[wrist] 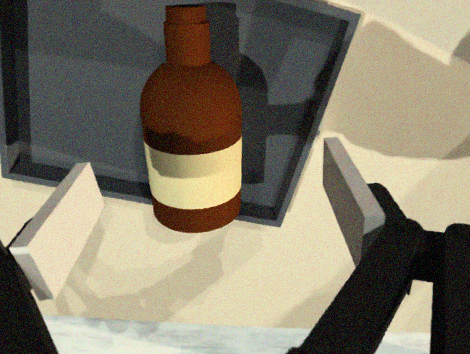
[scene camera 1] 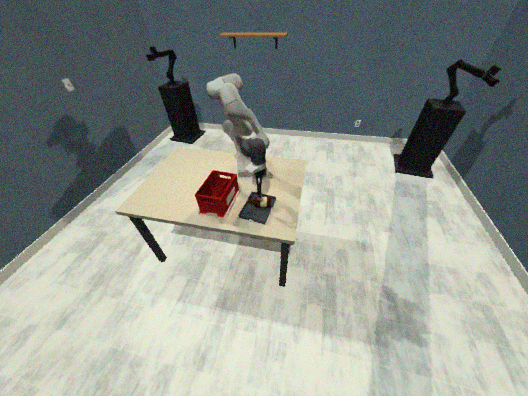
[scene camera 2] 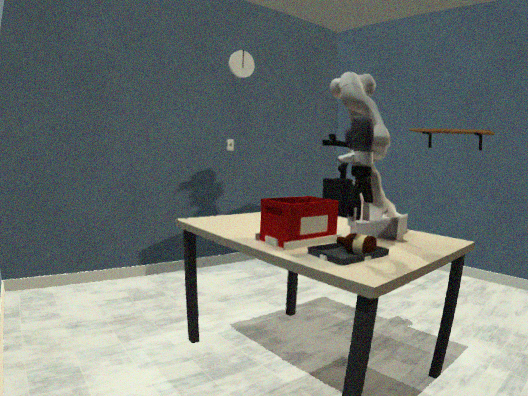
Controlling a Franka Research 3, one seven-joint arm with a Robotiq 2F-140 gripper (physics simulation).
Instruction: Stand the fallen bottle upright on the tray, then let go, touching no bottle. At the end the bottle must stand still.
The pictures show: the gripper and a brown bottle.
The gripper is seen too in the wrist view.
